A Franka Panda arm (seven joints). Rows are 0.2 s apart.
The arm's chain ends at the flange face. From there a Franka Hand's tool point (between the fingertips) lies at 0.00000 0.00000 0.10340 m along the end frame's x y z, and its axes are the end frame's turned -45 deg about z.
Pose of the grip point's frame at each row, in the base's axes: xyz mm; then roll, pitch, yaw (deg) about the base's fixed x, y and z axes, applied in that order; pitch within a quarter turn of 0, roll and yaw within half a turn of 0:
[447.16 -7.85 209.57 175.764 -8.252 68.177]
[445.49 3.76 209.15 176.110 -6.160 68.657]
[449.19 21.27 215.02 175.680 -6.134 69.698]
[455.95 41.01 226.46 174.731 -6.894 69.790]
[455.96 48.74 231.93 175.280 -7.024 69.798]
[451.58 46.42 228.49 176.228 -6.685 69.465]
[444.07 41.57 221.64 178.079 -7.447 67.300]
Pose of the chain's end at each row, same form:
[434.57 -18.75 311.62 -177.111 -8.811 22.649]
[434.93 -4.00 311.72 -178.373 -7.098 23.347]
[438.06 13.64 317.54 -178.694 -7.384 24.382]
[442.77 32.69 328.68 -178.817 -8.589 24.384]
[443.62 39.85 334.21 -178.337 -8.292 24.388]
[441.00 37.56 330.96 -177.913 -7.384 24.110]
[435.70 30.55 324.11 -176.066 -6.612 21.948]

